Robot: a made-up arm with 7 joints. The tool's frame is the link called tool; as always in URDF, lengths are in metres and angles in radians. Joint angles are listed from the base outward. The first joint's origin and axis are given. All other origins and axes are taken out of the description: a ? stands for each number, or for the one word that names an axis. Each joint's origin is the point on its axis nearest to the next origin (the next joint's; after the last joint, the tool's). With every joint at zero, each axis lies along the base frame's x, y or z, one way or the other. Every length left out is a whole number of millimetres.
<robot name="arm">
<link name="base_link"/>
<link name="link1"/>
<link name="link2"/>
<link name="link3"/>
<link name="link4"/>
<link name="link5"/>
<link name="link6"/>
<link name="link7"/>
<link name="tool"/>
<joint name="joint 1" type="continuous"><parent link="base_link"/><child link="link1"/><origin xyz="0.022 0.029 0.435"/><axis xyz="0 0 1"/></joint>
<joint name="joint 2" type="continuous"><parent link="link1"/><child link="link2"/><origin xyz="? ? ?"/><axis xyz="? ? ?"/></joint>
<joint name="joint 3" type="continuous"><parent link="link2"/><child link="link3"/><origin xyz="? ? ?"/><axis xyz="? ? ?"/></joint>
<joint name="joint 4" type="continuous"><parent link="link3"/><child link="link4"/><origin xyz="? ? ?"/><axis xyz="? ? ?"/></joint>
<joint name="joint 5" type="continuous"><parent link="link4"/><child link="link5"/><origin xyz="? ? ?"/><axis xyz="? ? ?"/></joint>
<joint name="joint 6" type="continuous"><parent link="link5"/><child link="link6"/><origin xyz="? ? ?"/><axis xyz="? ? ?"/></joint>
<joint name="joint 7" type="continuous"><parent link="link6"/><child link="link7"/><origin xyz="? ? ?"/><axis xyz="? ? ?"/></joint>
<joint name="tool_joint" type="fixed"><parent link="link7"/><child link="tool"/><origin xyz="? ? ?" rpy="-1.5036 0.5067 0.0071"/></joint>
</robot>
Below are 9 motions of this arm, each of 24 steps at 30 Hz.
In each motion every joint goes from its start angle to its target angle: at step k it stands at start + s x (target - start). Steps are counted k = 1, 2, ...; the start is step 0. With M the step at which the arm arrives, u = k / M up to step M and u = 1 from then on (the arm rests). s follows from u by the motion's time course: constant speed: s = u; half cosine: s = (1 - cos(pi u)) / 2; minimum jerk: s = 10 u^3 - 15 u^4 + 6 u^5.
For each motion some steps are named. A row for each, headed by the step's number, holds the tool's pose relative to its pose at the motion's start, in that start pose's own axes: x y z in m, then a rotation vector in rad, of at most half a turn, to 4 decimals.
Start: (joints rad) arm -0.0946 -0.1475 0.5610 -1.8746 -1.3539 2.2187 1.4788
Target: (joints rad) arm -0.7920 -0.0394 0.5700 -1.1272 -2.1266 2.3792 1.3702
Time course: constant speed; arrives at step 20
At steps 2, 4, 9, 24:
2: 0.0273 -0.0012 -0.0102 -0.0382 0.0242 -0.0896
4: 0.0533 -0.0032 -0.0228 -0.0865 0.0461 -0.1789
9: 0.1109 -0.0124 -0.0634 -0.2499 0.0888 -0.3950
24: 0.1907 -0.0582 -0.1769 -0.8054 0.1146 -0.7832

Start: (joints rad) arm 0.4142 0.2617 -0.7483 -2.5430 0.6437 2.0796 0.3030
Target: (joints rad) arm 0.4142 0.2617 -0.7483 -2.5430 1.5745 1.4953 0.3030
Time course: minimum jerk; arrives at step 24
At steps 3, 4, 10, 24:
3: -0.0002 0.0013 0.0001 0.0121 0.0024 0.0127
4: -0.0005 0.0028 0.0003 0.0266 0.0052 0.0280
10: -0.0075 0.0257 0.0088 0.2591 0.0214 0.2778
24: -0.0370 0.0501 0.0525 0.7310 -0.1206 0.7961

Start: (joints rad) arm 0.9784 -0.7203 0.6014 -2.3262 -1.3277 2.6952 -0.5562
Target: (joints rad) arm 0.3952 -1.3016 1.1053 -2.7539 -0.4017 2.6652 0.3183
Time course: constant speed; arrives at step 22
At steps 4, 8, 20, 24:
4: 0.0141 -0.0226 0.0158 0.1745 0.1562 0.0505
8: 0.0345 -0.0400 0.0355 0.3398 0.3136 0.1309
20: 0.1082 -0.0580 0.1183 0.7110 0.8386 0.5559
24: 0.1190 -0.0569 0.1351 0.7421 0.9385 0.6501

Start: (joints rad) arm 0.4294 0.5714 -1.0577 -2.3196 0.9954 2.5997 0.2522
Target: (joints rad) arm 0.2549 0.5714 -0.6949 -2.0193 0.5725 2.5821 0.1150
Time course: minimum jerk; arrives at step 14
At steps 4, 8, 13, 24:
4: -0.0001 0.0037 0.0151 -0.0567 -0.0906 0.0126
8: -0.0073 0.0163 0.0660 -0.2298 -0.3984 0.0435
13: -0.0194 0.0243 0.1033 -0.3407 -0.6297 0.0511
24: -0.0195 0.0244 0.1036 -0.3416 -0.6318 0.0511

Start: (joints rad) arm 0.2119 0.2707 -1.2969 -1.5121 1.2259 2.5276 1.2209
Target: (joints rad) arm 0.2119 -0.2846 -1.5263 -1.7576 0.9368 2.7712 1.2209
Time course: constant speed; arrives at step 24
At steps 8, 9, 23, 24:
8: 0.0262 -0.0925 0.0474 0.1622 0.0260 -0.0606
9: 0.0305 -0.1041 0.0518 0.1811 0.0310 -0.0685
23: 0.1082 -0.2614 0.0772 0.4106 0.1395 -0.1790
24: 0.1148 -0.2718 0.0764 0.4242 0.1497 -0.1866

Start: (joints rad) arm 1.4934 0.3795 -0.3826 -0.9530 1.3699 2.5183 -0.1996
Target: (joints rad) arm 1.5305 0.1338 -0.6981 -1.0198 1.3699 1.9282 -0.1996
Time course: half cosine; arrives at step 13
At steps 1, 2, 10, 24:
1: 0.0002 -0.0017 0.0011 0.0001 -0.0022 0.0042
2: 0.0008 -0.0067 0.0045 0.0004 -0.0084 0.0163
10: -0.0045 -0.1121 0.0586 0.0052 -0.0950 0.2365
24: -0.0082 -0.1298 0.0650 0.0071 -0.1033 0.2684

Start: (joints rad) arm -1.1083 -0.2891 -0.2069 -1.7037 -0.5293 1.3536 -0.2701
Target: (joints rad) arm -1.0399 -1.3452 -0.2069 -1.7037 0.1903 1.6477 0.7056
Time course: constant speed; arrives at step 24
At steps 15, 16, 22, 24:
15: -0.2449 0.1160 0.0040 0.8627 0.1773 -0.8261
16: -0.2585 0.1288 0.0057 0.9284 0.1696 -0.8700
22: -0.3291 0.2165 0.0197 1.3296 0.0578 -1.0907
24: -0.3480 0.2496 0.0258 1.4625 -0.0063 -1.1455

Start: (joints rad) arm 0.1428 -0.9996 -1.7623 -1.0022 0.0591 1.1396 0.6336
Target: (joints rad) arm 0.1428 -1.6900 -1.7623 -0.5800 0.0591 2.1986 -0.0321
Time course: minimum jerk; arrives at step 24
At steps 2, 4, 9, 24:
2: 0.0008 -0.0013 -0.0010 0.0045 -0.0062 -0.0033
4: 0.0057 -0.0090 -0.0070 0.0315 -0.0423 -0.0234
9: 0.0454 -0.0658 -0.0638 0.2405 -0.2887 -0.2158
24: 0.1759 -0.1368 -0.3300 0.7096 -0.4802 -1.0795

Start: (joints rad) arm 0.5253 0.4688 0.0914 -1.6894 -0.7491 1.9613 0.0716
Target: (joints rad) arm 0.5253 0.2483 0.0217 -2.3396 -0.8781 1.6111 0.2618
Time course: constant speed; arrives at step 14
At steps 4, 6, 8, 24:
4: -0.0245 0.0446 0.0152 -0.0388 0.0063 0.2008
6: -0.0393 0.0670 0.0227 -0.0626 0.0109 0.2991
8: -0.0558 0.0892 0.0300 -0.0895 0.0160 0.3958
24: -0.1139 0.1530 0.0514 -0.1895 0.0312 0.6734

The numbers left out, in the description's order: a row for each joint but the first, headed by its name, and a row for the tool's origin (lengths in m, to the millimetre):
joint 2: xyz -0.029 -0.023 0, axis 0 1 0
joint 3: xyz -0.011 0 0.37, axis 0 0 1
joint 4: xyz 0.064 0.009 0, axis 0 -1 0
joint 5: xyz -0.028 0 0.228, axis 0 0 1
joint 6: xyz 0.016 -0.01 0, axis 0 -1 0
joint 7: xyz 0.08 0 -0.052, axis 0 0 -1
tool: xyz -0.005 -0.019 0

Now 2 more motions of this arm.
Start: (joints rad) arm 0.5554 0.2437 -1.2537 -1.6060 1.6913 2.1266 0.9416
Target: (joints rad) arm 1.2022 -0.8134 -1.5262 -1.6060 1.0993 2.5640 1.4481
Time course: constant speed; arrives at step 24
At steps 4, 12, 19, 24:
4: -0.0413 -0.0317 0.0220 0.0763 0.0400 0.0686
12: -0.0599 -0.1147 0.0696 0.2469 0.1959 0.1921
19: -0.0027 -0.1813 0.1033 0.3959 0.4113 0.2657
24: 0.0739 -0.2117 0.1124 0.4916 0.6024 0.2871

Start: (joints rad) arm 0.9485 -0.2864 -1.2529 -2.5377 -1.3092 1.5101 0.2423
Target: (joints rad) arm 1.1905 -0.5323 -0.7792 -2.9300 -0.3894 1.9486 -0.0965
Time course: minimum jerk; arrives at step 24
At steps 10, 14, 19, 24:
10: -0.0199 -0.0322 0.0683 0.0271 -0.3887 -0.2260
14: -0.0472 -0.0417 0.1219 0.0284 -0.7070 -0.3812
19: -0.0720 -0.0355 0.1624 0.0241 -0.9676 -0.4872
24: -0.0770 -0.0323 0.1703 0.0233 -1.0219 -0.5070

